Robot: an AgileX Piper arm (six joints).
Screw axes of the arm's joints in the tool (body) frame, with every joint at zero. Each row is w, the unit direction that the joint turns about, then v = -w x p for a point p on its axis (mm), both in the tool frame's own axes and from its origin. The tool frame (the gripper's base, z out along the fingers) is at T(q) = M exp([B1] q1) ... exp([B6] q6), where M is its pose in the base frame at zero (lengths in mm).
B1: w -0.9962 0 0.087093 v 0.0 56.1 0.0
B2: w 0 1 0 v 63.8 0.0 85.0
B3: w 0 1 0 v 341.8 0.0 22.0
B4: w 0 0 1 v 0.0 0.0 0.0
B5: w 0 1 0 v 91.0 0.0 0.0
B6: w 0 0 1 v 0.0 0.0 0.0
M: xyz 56.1 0.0 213.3 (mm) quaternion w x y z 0.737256 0 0.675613 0
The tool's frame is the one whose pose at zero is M.
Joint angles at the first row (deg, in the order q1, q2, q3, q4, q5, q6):
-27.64 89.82 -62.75 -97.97 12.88 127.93
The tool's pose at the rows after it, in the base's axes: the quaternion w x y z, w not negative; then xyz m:
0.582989 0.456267 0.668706 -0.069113 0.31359 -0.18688 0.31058
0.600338 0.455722 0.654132 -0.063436 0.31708 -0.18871 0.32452
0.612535 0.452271 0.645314 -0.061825 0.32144 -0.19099 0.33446
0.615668 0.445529 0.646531 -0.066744 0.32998 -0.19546 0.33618
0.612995 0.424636 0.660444 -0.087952 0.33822 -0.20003 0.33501
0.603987 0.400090 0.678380 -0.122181 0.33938 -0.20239 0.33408
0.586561 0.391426 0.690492 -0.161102 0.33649 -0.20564 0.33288
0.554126 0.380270 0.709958 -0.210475 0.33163 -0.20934 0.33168
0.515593 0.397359 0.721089 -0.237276 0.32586 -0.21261 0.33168
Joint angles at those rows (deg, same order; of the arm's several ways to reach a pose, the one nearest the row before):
-27.64 89.82 -64.44 -97.97 12.88 129.96
-27.64 89.86 -66.91 -97.97 12.88 130.66
-27.64 90.38 -69.21 -97.97 12.88 130.67
-27.64 92.21 -71.58 -97.97 12.88 129.67
-27.64 94.13 -73.64 -97.21 13.00 125.12
-27.64 94.66 -74.25 -94.31 13.94 117.05
-27.64 94.77 -74.51 -88.37 16.66 107.11
-27.64 94.77 -75.02 -80.03 20.65 93.36
-27.64 94.77 -76.24 -69.93 25.79 81.88

